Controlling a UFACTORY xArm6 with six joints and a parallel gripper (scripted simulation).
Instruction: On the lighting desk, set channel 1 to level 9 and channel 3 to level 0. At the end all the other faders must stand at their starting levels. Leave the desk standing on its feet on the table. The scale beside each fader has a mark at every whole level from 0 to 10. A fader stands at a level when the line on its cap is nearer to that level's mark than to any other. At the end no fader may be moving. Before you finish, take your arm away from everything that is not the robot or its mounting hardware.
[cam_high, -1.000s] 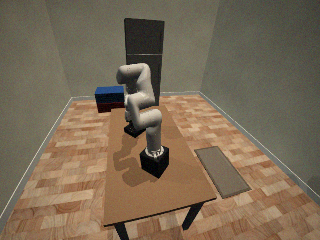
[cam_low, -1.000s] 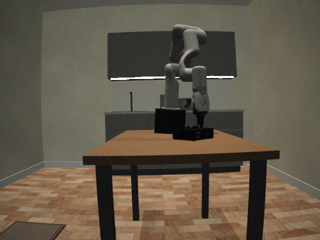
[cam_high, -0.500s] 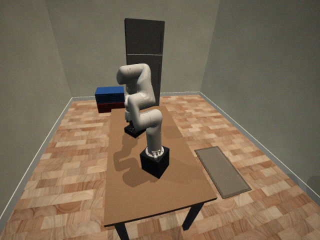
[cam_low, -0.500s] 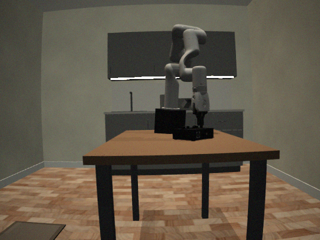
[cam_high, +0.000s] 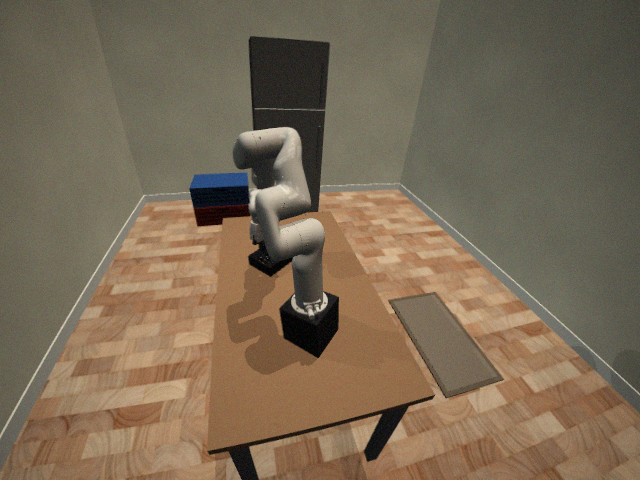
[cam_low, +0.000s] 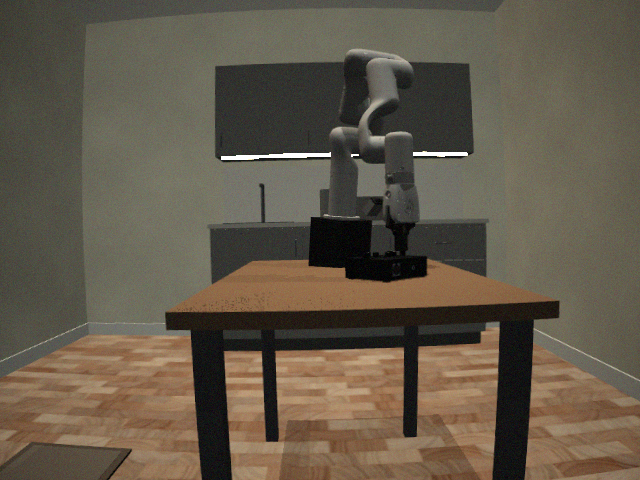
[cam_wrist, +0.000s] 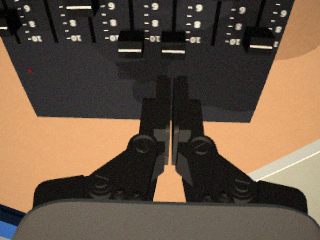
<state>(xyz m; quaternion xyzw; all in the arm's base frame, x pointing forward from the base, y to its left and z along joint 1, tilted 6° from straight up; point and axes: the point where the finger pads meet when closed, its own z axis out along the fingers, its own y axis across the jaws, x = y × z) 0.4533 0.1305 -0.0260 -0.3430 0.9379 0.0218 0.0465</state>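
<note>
My gripper is now 5 cm past the fader cap, 3 cm above it and 1 cm to the right of it.
</note>
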